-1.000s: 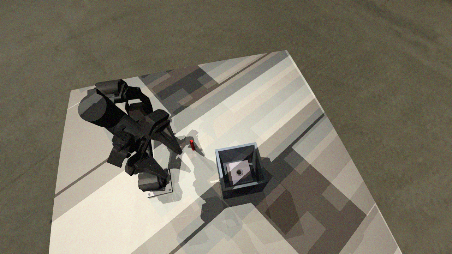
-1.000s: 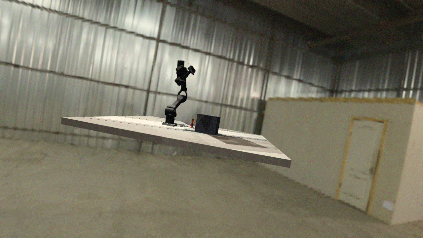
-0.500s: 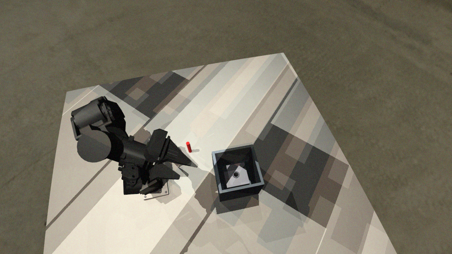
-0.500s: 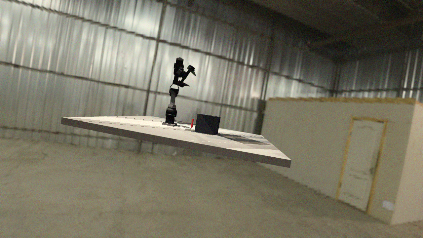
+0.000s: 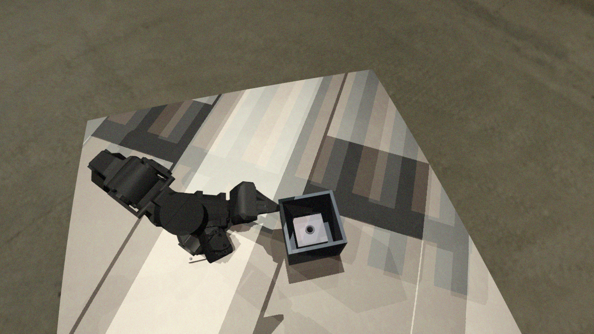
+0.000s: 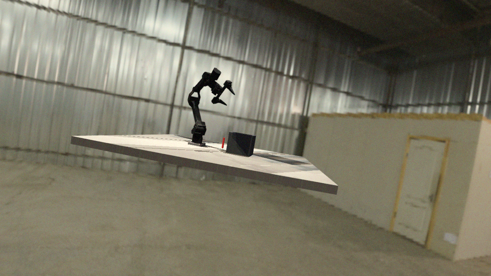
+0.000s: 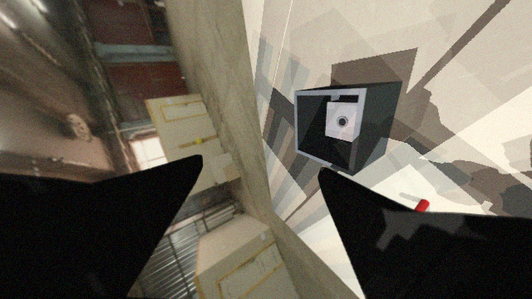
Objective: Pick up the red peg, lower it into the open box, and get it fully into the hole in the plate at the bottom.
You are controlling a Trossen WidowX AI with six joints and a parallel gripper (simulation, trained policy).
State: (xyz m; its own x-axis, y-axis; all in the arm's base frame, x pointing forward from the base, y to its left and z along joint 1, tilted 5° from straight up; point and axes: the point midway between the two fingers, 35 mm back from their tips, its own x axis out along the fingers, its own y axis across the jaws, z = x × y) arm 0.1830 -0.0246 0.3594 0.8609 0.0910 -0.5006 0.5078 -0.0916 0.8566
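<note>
Right now my gripper tip is 8 cm past the red peg, 20 cm to the right of it and 31 cm above it. Round my gripper tip: pale plate 11 cm ahead, 6 cm to the left, 30 cm below.
</note>
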